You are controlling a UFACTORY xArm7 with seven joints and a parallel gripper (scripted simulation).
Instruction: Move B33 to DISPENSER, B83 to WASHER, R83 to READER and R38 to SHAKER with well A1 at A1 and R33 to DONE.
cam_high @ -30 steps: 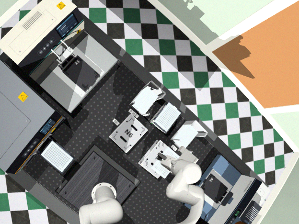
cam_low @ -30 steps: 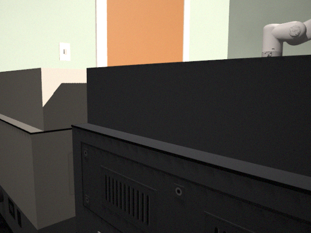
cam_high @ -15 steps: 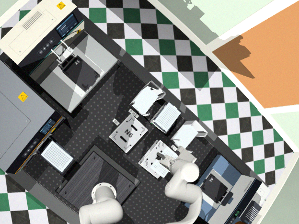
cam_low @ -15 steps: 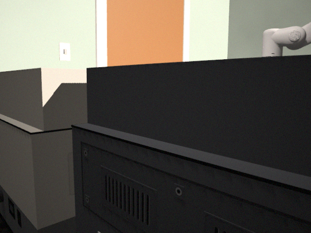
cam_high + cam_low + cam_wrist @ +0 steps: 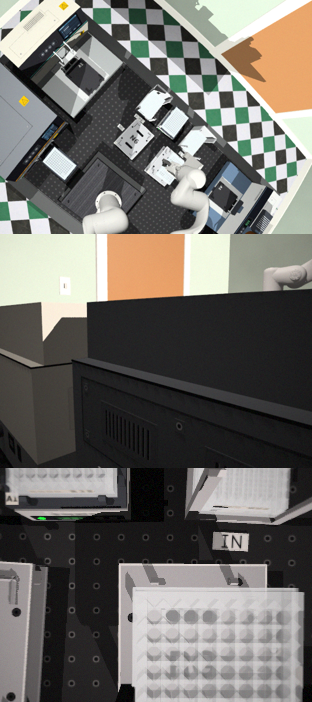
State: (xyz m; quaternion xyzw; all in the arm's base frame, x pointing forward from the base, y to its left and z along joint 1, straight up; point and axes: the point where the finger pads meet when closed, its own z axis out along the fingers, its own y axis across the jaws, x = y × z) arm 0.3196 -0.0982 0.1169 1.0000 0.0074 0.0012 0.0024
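The regrip nest RG lies 100 mm below my hand. Also, from my hand: dark reader nest (310 mm behind, 400 mm to the left, 50 mm below); N6 nest (200 mm to the left, 120 mm below).
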